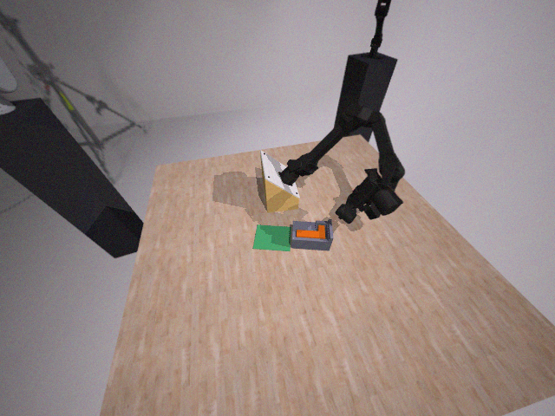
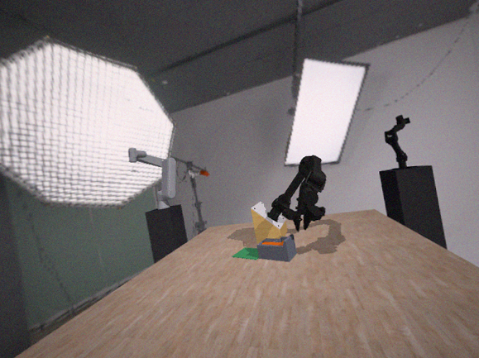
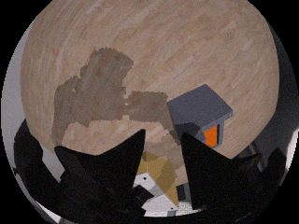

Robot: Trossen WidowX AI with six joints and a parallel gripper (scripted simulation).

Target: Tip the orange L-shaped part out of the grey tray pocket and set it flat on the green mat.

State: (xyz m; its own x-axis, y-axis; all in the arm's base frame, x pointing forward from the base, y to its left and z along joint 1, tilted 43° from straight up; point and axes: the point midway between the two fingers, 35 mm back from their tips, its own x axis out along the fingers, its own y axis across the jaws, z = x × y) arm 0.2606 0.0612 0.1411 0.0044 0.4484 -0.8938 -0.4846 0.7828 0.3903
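Right now my gripper tip is 110 mm to the left of the orange L-shaped part and 60 mm above it. Round my gripper tip: green mat 260 mm to the right, 120 mm below, 70 mm behind.
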